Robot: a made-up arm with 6 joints.
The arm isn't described. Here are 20 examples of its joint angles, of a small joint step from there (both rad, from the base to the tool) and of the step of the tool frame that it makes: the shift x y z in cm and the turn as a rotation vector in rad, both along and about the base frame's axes.
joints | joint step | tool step
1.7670 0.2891 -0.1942 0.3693 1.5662 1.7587 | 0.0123 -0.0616 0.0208 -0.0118 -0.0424 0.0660 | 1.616 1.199 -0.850 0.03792 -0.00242 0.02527
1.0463 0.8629 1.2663 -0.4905 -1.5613 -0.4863 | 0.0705 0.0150 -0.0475 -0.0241 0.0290 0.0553 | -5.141 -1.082 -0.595 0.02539 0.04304 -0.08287
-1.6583 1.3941 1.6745 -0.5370 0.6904 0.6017 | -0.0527 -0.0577 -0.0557 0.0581 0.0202 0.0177 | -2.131 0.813 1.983 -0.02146 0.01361 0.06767
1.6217 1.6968 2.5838 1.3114 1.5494 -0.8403 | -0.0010 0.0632 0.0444 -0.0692 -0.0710 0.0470 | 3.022 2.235 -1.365 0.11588 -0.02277 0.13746
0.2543 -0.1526 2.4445 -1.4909 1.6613 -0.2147 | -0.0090 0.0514 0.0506 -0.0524 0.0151 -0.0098 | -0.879 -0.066 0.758 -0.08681 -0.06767 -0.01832
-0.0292 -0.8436 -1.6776 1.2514 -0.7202 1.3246 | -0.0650 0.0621 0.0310 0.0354 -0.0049 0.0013 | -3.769 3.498 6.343 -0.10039 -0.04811 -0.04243
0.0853 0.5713 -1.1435 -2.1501 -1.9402 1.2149 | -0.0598 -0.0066 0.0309 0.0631 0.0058 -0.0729 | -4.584 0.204 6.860 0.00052 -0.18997 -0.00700
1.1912 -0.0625 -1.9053 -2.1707 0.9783 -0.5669 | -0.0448 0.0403 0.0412 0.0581 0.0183 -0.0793 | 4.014 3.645 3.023 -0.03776 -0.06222 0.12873
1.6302 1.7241 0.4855 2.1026 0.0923 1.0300 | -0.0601 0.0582 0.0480 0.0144 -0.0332 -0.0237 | 2.470 -7.379 -5.408 0.02546 -0.08581 0.12165
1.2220 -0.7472 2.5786 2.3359 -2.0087 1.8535 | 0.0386 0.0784 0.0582 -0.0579 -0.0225 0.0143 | -2.111 0.722 0.754 -0.11163 -0.00095 0.08088
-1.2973 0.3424 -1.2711 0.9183 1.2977 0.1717 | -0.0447 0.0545 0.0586 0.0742 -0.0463 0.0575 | -4.510 -2.370 2.224 0.00524 -0.14638 -0.19863
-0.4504 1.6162 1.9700 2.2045 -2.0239 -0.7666 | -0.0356 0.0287 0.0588 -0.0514 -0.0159 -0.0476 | 0.349 -2.503 2.116 -0.07492 -0.03505 0.01709
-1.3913 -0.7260 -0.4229 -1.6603 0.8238 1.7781 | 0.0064 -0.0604 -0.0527 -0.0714 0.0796 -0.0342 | -2.514 -2.825 -3.654 -0.10294 0.04767 0.04204
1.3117 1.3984 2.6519 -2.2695 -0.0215 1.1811 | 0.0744 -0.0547 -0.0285 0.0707 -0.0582 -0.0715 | -6.653 -2.230 -2.814 -0.00074 0.10975 -0.12407
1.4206 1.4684 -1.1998 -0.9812 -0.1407 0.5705 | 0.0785 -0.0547 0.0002 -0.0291 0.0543 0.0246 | -2.621 1.981 3.192 -0.02216 0.08341 -0.01074
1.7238 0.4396 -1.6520 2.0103 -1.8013 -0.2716 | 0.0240 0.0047 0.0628 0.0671 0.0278 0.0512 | 0.092 -0.702 -0.945 -0.00523 -0.05693 0.05716
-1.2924 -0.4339 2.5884 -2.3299 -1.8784 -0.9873 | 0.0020 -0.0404 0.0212 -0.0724 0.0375 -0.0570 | -1.971 0.939 2.218 0.07585 0.03638 0.02539
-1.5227 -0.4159 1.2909 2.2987 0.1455 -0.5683 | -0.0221 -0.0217 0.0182 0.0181 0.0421 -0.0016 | -2.532 0.662 -0.810 -0.03653 -0.01812 0.02299
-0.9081 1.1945 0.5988 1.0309 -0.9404 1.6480 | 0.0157 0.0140 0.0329 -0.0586 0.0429 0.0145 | 0.661 -0.748 -1.612 0.03220 -0.00415 -0.02142
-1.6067 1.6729 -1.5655 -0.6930 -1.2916 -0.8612 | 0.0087 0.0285 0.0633 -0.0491 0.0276 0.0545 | -0.246 1.716 -0.663 0.04900 0.03755 -0.07192
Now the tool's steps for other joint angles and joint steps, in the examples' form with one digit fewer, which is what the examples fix.
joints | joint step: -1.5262 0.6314 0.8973 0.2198 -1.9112 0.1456 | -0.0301 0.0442 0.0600 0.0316 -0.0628 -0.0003
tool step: -4.20 -1.06 2.04 -0.0401 0.0062 -0.1334
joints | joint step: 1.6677 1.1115 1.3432 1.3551 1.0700 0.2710 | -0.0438 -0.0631 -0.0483 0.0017 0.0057 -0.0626
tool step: 6.29 2.86 -3.36 -0.0777 -0.0249 -0.1293
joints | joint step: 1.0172 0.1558 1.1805 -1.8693 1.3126 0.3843 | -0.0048 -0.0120 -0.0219 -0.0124 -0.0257 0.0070
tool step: -0.20 1.04 0.05 0.0333 0.0068 -0.0511
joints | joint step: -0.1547 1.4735 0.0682 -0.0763 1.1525 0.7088 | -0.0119 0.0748 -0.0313 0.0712 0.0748 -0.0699
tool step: 0.23 -1.54 2.41 0.0031 -0.0953 0.0175
